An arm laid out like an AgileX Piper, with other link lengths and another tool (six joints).
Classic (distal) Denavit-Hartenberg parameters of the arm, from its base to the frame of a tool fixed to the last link. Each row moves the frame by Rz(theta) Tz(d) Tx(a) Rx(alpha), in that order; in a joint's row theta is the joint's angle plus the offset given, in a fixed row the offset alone. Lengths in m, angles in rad.
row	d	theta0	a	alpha
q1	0.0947	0	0	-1.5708
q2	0	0.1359	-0.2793	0
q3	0	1.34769	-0.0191	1.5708
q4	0.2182	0	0	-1.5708
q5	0	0	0	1.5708
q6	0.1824	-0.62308	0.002	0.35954
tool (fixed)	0.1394	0	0	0
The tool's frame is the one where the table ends.
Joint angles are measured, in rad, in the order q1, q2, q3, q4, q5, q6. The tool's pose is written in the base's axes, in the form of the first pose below.
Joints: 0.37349 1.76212 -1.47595 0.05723 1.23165 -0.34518
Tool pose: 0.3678 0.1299 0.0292 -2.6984 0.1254 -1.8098
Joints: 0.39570 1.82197 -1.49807 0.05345 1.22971 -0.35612
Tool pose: 0.3687 0.1389 0.0126 -2.7246 0.1011 -1.7790
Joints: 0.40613 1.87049 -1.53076 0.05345 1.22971 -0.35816
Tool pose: 0.3737 0.1456 0.0026 -2.7375 0.0920 -1.7678
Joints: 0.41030 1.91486 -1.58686 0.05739 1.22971 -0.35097
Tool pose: 0.3864 0.1539 0.0004 -2.7307 0.1022 -1.7711
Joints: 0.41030 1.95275 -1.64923 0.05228 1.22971 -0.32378
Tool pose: 0.4028 0.1583 0.0024 -2.7107 0.1141 -1.7948
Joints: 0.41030 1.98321 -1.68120 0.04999 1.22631 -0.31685
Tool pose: 0.4111 0.1609 -0.0012 -2.7062 0.1157 -1.8008
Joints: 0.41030 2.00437 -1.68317 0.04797 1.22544 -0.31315
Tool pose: 0.4102 0.1597 -0.0099 -2.7201 0.1034 -1.8056
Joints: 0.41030 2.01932 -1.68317 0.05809 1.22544 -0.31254
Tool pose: 0.4075 0.1617 -0.0166 -2.7381 0.1023 -1.8105
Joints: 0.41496 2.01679 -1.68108 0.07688 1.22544 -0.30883
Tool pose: 0.4041 0.1680 -0.0163 -2.7494 0.1171 -1.8153
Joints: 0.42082 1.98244 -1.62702 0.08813 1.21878 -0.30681
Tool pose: 0.3901 0.1679 -0.0164 -2.7666 0.1176 -1.8169
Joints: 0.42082 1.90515 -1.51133 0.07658 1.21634 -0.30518
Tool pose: 0.3625 0.1518 -0.0162 -2.7883 0.0866 -1.8177
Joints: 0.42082 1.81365 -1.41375 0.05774 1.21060 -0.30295
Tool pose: 0.3431 0.1372 -0.0067 -2.7775 0.0721 -1.8137
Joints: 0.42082 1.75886 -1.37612 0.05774 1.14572 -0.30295
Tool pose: 0.3540 0.1415 0.0075 -2.7119 0.1217 -1.8109
